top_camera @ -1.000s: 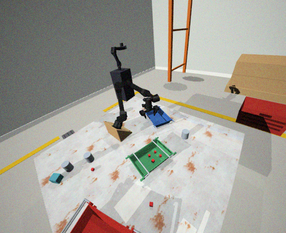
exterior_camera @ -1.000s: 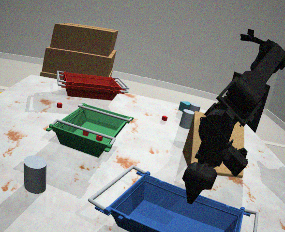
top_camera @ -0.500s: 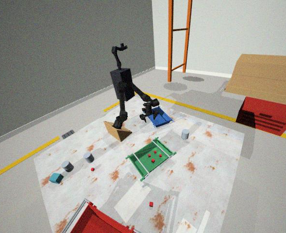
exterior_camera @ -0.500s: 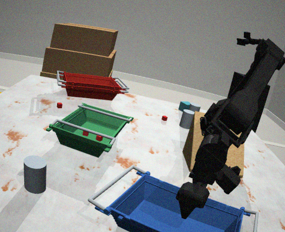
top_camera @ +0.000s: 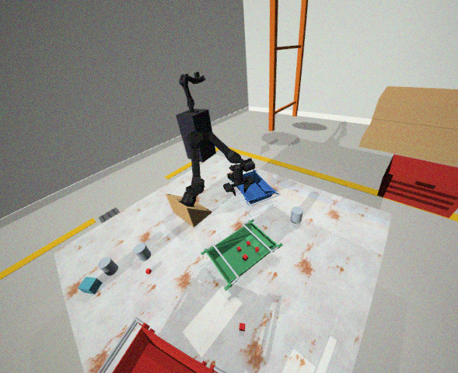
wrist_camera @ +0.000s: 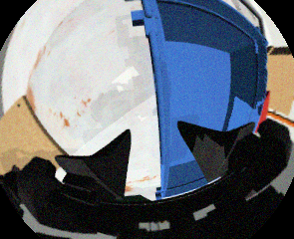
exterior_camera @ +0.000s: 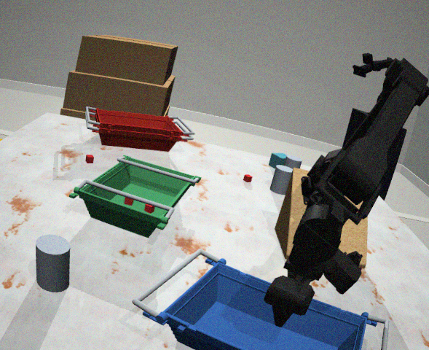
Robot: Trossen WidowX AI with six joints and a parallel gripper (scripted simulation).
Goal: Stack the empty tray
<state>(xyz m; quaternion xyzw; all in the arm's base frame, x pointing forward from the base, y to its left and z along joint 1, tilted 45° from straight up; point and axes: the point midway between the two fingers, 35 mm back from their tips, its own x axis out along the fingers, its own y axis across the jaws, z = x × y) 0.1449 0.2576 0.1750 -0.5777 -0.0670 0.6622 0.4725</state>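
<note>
My gripper tip is 70 mm to the right of the blue tray, 50 mm short of it and 30 mm below it. Also, from my gripper tip: teal block: 830 mm to the right, 250 mm behind, 10 mm above.
</note>
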